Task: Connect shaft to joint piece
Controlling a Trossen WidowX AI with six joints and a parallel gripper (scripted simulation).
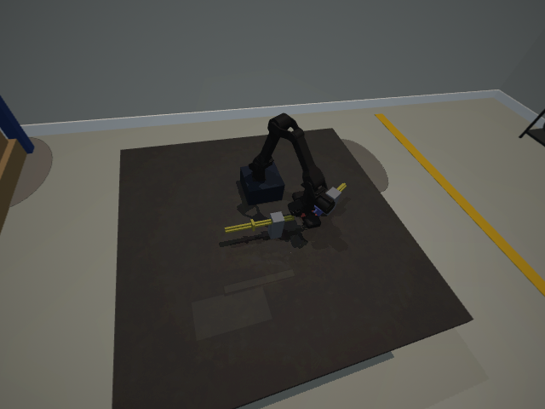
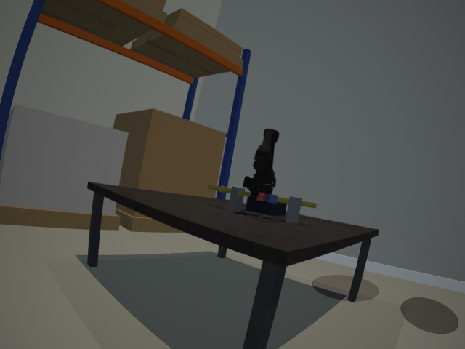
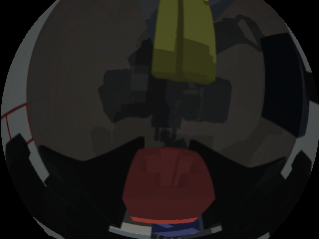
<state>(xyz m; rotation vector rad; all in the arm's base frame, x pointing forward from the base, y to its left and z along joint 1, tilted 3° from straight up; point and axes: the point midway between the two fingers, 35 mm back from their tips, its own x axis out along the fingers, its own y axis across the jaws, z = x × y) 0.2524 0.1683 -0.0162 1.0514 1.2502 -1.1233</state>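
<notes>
The red joint piece is 4 cm above my gripper tip and 2 cm to the left of it.
</notes>
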